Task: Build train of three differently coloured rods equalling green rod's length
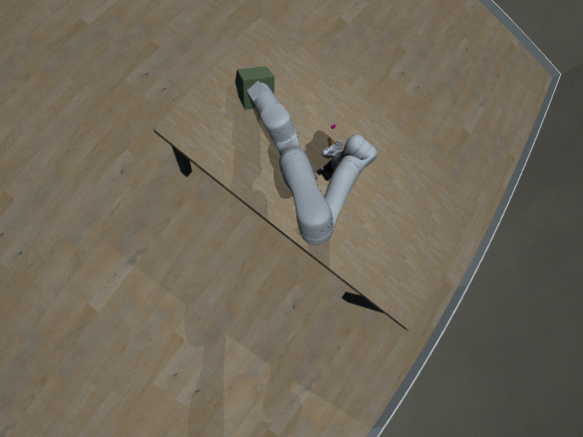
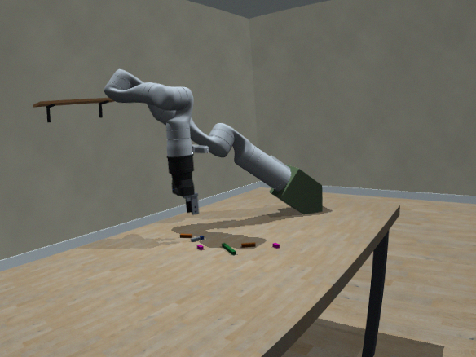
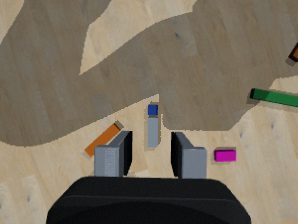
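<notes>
Now: hand 10 cm above the grey rod. The rest, counted from my hand: blue rod: 2 cm behind, 1 cm to the left, 10 cm below; green rod: 4 cm ahead, 14 cm to the left, 10 cm below.
</notes>
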